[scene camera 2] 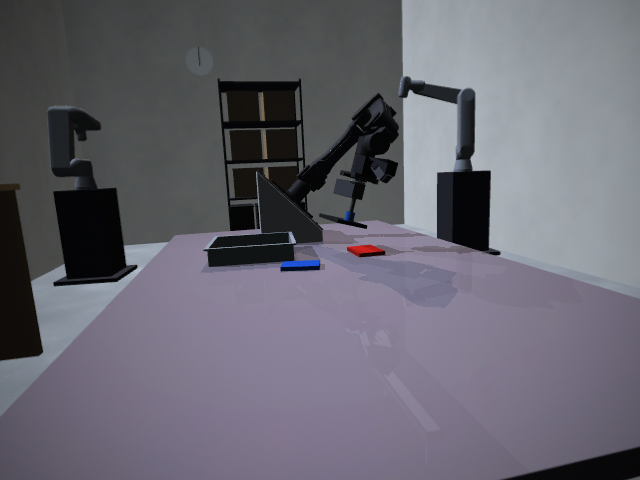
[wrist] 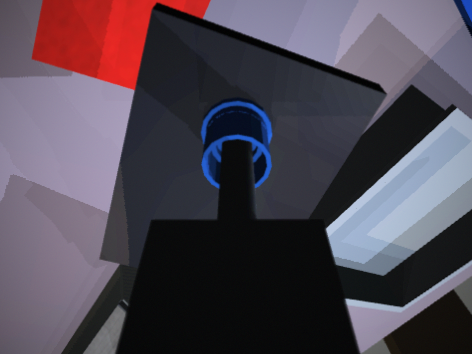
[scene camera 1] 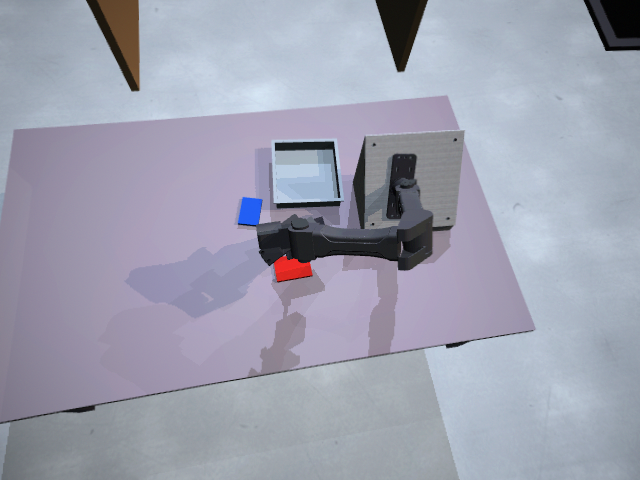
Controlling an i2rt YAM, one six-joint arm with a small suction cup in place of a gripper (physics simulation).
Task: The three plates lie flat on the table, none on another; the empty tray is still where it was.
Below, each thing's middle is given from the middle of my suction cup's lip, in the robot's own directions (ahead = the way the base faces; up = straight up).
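The dark grey plate [wrist: 318, 113] sits 3 cm behind my suction cup, 1 cm below it and 2 cm to the right of it. There's also a grey tray [scene camera 1: 306, 172], and that one is 5 cm behind my suction cup, 28 cm to the right of it and 8 cm below it. And the red plate [scene camera 1: 286, 270], it's 1 cm ahead of the suction cup, 4 cm to the left of it and 10 cm below it.
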